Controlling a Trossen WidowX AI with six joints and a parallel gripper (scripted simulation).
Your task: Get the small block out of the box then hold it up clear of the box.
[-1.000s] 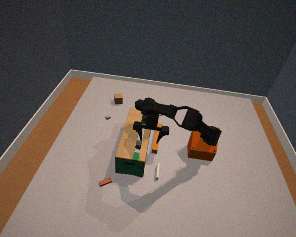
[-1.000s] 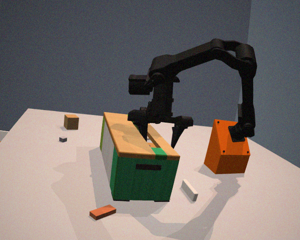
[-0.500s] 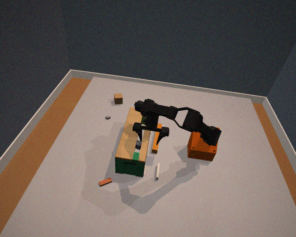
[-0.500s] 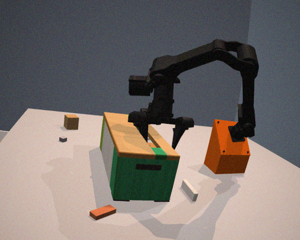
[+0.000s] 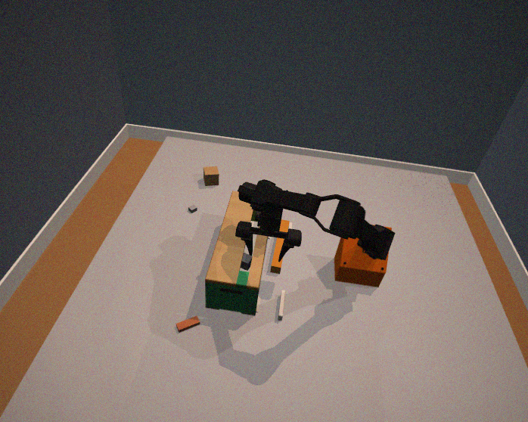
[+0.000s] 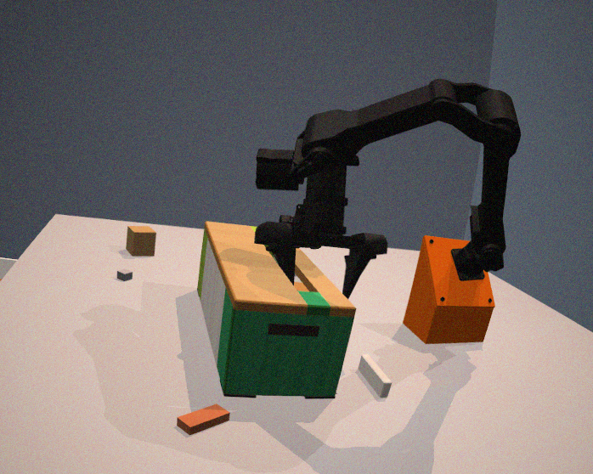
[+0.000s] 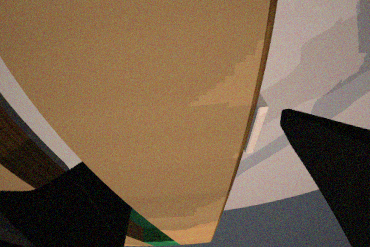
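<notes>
Right now the grey block is 6 cm ahead of my gripper tip and 2 cm to the left of it. Round my gripper tip: orange-red brick: 20 cm ahead, 19 cm to the left, 8 cm below; then long orange bar: 13 cm to the right, 7 cm below, 5 cm behind; then box: 5 cm to the right, 3 cm ahead, 2 cm below.
</notes>
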